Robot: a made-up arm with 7 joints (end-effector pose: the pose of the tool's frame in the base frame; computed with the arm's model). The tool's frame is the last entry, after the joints.
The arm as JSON. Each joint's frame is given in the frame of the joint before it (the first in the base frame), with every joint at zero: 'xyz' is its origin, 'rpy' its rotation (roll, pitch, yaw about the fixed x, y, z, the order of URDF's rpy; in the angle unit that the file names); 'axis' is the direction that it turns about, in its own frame. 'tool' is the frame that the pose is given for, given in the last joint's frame.
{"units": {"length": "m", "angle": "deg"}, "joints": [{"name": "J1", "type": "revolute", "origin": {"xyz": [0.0, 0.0, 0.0], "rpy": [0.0, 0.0, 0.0]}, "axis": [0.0, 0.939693, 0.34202]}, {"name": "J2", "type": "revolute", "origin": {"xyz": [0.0, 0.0, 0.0], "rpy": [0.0, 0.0, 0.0]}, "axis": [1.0, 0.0, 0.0]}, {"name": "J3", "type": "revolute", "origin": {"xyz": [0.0, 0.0, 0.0], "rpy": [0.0, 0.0, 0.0]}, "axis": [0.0, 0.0, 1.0]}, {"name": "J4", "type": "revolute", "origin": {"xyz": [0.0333, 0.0, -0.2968], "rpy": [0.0, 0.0, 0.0]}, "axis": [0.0, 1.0, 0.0]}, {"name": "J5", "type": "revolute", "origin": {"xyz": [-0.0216, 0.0, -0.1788], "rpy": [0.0, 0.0, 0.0]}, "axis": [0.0, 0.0, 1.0]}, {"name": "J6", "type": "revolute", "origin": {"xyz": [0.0, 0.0, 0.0], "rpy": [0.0, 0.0, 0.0]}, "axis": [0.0, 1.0, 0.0]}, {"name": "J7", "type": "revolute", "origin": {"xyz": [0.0, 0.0, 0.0], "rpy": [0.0, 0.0, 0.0]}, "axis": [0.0, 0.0, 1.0]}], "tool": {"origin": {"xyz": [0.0, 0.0, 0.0], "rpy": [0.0, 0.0, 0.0]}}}
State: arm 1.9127 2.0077 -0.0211 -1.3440 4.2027 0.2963 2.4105
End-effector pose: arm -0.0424 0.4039 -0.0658 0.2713 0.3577 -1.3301
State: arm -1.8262 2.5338 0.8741 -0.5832 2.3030 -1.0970 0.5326
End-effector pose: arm -0.3427 0.3093 0.0976 0.8447 0.3983 0.1871
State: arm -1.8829 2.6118 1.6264 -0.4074 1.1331 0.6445 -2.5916
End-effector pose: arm -0.3453 0.3291 -0.0041 -2.2474 1.4427 -1.5432
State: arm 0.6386 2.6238 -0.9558 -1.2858 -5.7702 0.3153 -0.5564
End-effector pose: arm 0.1602 0.3542 0.1538 1.0988 1.3385 -1.6019
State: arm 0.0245 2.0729 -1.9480 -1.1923 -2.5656 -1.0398 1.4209
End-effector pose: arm -0.0734 0.4207 0.0299 -0.7268 2.2973 -1.4935
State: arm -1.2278 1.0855 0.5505 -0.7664 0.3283 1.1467 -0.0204
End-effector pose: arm 0.3011 0.3226 0.1395 0.1033 -1.2677 0.6537
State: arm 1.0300 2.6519 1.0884 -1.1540 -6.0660 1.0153 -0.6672
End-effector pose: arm 0.3740 0.1252 0.1763 2.1558 0.0676 -1.1273
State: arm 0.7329 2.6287 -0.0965 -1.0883 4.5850 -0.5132 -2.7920
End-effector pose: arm 0.2992 0.2740 0.1659 1.1874 -0.5034 -0.1128
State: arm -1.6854 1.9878 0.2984 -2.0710 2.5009 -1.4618 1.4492
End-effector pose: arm -0.0959 0.1496 0.2481 2.1559 0.2102 1.1344
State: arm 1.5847 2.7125 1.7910 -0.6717 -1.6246 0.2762 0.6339
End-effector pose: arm 0.4084 0.2060 0.0986 2.4342 -0.4696 -1.5725
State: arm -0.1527 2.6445 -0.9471 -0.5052 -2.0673 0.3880 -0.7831
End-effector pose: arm 0.0208 0.2911 0.3743 0.3027 -2.2658 0.7135
